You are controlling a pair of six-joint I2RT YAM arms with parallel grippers.
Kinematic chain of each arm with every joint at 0, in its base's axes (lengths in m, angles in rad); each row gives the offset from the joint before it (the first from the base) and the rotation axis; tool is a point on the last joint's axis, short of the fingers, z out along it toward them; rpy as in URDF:
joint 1: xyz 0 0 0.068 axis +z
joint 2: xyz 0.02 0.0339 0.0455 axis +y
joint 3: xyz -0.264 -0.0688 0 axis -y
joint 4: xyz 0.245 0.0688 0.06 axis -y
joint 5: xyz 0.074 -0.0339 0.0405 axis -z
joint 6: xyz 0.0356 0 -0.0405 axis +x
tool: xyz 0 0 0 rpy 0 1.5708 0
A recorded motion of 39 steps. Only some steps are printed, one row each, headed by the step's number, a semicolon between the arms.
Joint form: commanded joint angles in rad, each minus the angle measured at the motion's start. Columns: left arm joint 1, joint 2, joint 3, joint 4, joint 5, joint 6; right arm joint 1, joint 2, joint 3, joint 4, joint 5, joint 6.
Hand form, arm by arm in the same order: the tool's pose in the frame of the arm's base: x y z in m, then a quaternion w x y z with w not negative. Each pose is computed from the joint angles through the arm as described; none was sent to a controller.
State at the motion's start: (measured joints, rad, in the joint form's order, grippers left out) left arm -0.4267 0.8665 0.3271 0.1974 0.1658 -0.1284; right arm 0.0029 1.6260 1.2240 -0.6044 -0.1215 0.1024
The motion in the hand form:
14: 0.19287 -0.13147 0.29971 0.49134 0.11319 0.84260 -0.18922; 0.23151 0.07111 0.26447 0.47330 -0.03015 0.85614 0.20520
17: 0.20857 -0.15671 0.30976 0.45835 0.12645 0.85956 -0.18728; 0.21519 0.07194 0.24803 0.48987 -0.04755 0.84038 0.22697
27: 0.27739 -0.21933 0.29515 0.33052 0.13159 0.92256 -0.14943; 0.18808 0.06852 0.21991 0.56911 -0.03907 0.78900 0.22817
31: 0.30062 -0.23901 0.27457 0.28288 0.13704 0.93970 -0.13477; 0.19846 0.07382 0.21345 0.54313 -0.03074 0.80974 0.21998
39: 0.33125 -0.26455 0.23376 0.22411 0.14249 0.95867 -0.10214; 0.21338 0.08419 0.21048 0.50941 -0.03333 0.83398 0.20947
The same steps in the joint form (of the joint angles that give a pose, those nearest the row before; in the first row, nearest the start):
14: -0.1869 0.1608 0.4967 -0.4582 -0.2665 -0.1560; 0.2734 -0.5464 -0.5045 0.4718 -0.0268 0.1923
17: -0.2323 0.2948 0.6344 -0.5358 -0.2733 -0.1774; 0.2920 -0.6166 -0.6251 0.5774 -0.0560 0.1926
27: -0.2498 0.7331 1.0270 -0.7834 -0.2402 -0.2359; 0.3296 -0.7462 -0.8646 0.8729 0.0263 0.2050
31: -0.2498 0.8833 1.1406 -0.8506 -0.2176 -0.2415; 0.3406 -0.6623 -0.8336 0.8582 0.0462 0.2196
39: -0.2513 1.0972 1.2882 -0.9243 -0.2148 -0.2421; 0.3639 -0.5540 -0.7642 0.8118 0.0633 0.2229

